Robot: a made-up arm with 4 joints.
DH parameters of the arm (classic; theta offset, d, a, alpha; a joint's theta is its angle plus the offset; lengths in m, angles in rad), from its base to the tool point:
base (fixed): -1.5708 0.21 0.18 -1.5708
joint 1: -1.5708 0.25 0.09 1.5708
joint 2: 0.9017 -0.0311 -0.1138 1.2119
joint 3: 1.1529 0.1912 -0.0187 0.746
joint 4: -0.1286 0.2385 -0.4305 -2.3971
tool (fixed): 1.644 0.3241 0 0
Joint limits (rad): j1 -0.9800..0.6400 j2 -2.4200..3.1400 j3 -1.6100..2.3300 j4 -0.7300..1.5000
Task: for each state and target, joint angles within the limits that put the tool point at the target. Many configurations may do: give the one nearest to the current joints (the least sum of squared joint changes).
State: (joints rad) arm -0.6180 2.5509 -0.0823 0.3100
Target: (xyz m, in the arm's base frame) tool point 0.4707 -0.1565 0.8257
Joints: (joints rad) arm -0.7507 2.0763 -0.1753 0.7862
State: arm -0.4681 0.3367 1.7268 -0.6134
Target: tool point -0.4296 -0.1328 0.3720
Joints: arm -0.9078 -0.2530 0.8406 -0.7300
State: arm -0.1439 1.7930 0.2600 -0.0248
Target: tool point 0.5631 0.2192 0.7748
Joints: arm -0.8731 1.8858 0.1800 -0.1370
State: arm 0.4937 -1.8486 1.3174 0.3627
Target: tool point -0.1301 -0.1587 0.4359
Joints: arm 0.1956 -1.8520 1.9822 0.7465
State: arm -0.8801 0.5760 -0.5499 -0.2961
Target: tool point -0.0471 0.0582 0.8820
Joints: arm -0.4144 1.0828 -0.1726 -0.1420
